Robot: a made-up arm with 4 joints.
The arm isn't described. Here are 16 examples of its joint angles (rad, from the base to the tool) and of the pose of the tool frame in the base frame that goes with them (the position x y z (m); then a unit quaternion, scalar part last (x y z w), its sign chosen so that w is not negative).
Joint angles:
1: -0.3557 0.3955 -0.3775 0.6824
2: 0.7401 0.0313 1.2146 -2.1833
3: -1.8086 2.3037 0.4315 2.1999
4: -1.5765 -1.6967 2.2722 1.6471
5: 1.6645 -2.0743 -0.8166 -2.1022
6: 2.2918 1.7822 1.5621 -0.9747
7: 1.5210 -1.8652 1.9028 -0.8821
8: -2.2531 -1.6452 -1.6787 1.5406
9: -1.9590 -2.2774 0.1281 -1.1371
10: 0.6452 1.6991 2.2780 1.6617
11: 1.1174 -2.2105 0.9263 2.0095
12: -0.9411 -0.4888 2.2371 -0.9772
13: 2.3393 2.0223 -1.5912 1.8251
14: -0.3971 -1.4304 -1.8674 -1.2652
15: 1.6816 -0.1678 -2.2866 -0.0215
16: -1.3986 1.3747 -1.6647 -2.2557
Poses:
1: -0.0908 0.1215 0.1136 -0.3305 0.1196 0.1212 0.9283
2: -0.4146 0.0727 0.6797 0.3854 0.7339 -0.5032 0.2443
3: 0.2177 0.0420 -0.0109 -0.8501 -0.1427 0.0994 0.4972
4: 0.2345 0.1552 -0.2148 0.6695 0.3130 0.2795 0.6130
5: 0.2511 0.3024 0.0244 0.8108 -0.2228 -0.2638 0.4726
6: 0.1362 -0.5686 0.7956 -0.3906 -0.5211 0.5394 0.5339
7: 0.2781 -0.0191 0.0030 0.4683 0.3896 0.7489 0.2609
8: 0.2551 -0.3209 -0.0522 0.3061 -0.5862 -0.3221 0.6774
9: 0.4720 -0.0125 0.2633 -0.7023 0.4825 0.2476 0.4611
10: -0.0981 0.1260 0.4678 0.0384 -0.8537 -0.2936 0.4283
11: -0.0193 -0.0363 0.5074 -0.1334 0.3689 -0.6747 0.6251
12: -0.3594 0.0372 0.2054 0.4036 0.4885 -0.3670 0.6810
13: -0.1020 -0.0918 0.5577 0.7376 0.3251 0.5902 0.0447
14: 0.1919 -0.2814 0.2122 -0.2912 -0.7588 0.2027 0.5461
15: -0.2060 -0.1772 0.3586 -0.2960 -0.0799 -0.0439 0.9508
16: -0.2178 -0.2381 -0.6209 0.4071 0.6617 0.2969 0.5552
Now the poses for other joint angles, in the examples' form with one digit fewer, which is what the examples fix.
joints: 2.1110 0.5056 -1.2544 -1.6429
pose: -0.467 -0.069 0.710 0.092 0.464 -0.626 0.620
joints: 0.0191 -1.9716 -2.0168 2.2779
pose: 0.363 0.436 -0.095 0.839 -0.125 -0.455 0.273
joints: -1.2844 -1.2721 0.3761 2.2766
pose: -0.136 0.177 -0.168 -0.250 -0.504 -0.824 0.061
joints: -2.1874 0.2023 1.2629 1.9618
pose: 0.122 -0.003 -0.219 -0.330 0.313 0.749 0.482
